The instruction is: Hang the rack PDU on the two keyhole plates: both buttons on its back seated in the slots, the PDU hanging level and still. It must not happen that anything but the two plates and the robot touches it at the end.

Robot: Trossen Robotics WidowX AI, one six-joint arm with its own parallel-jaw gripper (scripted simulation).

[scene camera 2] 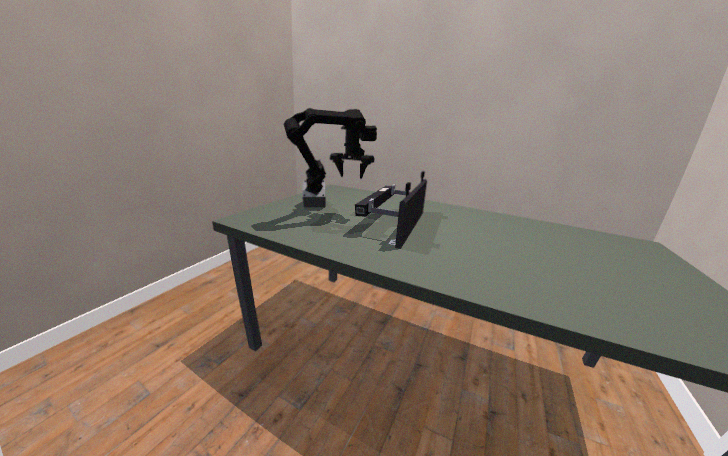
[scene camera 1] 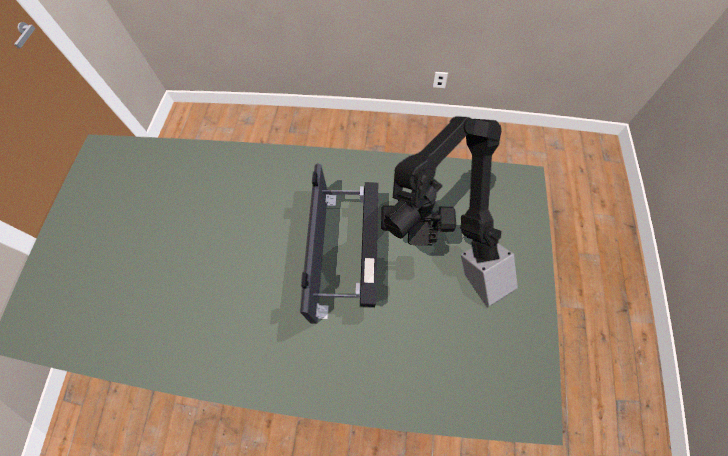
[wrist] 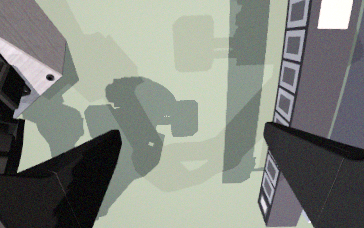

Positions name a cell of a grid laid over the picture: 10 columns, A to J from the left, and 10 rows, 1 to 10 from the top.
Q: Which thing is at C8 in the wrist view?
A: My gripper.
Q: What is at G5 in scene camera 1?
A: My gripper.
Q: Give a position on a rack PDU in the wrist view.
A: I3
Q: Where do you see a rack PDU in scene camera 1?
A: At F5
